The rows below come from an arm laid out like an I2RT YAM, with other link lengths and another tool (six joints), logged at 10 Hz.
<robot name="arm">
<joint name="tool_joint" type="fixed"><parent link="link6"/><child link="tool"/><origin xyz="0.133 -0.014 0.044" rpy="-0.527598 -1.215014 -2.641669"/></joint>
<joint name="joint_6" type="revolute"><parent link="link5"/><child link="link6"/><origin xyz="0.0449 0 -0.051"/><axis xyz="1 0 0"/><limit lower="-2.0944" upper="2.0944"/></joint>
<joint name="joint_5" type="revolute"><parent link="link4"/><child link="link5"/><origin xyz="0.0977 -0.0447 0.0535"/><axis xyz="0 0 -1"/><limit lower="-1.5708" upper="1.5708"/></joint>
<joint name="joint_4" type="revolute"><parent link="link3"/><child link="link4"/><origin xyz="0.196 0.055 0.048"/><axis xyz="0 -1 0"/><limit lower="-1.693" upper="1.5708"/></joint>
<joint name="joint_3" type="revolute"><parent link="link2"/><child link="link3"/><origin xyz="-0.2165 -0.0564 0"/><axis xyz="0 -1 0"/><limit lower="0" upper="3.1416"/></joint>
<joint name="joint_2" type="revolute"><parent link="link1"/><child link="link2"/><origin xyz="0.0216 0.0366 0.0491"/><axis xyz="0 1 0"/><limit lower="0" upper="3.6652"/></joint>
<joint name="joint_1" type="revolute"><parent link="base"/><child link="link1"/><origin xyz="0 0 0.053"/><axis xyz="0 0 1"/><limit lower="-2.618" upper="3.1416"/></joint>
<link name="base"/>
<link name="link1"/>
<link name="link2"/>
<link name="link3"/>
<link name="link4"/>
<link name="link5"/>
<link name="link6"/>
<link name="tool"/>
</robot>
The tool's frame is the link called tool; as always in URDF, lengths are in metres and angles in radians.
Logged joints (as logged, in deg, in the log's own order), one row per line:
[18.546 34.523 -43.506 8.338 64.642 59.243]
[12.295 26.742 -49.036 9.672 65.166 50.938]
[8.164 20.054 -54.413 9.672 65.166 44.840]
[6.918 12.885 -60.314 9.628 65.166 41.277]
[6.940 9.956 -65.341 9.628 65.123 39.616]
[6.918 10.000 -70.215 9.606 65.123 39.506]
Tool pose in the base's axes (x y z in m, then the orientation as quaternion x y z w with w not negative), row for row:
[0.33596 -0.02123 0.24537 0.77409 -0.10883 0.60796 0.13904]
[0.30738 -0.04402 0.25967 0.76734 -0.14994 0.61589 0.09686]
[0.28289 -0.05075 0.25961 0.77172 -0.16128 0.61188 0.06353]
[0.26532 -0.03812 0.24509 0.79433 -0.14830 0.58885 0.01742]
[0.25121 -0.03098 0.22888 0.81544 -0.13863 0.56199 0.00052]
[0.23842 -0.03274 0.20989 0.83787 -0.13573 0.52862 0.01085]
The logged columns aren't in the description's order. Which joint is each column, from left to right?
Columns, left to right: joint_1, joint_5, joint_4, joint_6, joint_3, joint_2.
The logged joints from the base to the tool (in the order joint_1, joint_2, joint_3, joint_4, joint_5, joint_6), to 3 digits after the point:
[18.546 59.243 64.642 -43.506 34.523 8.338]
[12.295 50.938 65.166 -49.036 26.742 9.672]
[8.164 44.840 65.166 -54.413 20.054 9.672]
[6.918 41.277 65.166 -60.314 12.885 9.628]
[6.940 39.616 65.123 -65.341 9.956 9.628]
[6.918 39.506 65.123 -70.215 10.000 9.606]

